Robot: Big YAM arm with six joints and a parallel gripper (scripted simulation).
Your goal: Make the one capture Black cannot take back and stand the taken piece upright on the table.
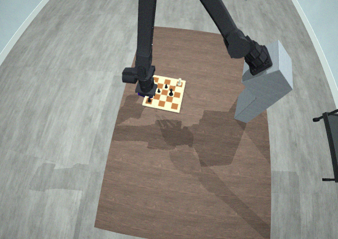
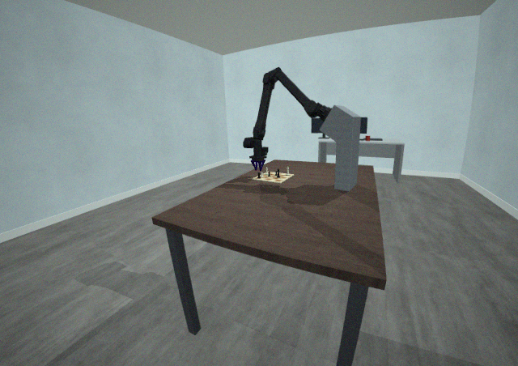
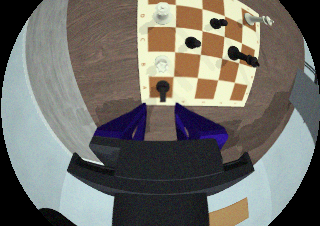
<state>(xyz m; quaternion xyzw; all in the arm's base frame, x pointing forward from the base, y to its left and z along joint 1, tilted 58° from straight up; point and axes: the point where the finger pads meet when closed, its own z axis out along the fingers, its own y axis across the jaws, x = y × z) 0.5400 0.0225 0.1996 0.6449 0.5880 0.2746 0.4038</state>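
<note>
The chessboard is 100 mm behind my hand, 50 mm to the right of it and 60 mm below it.
</note>
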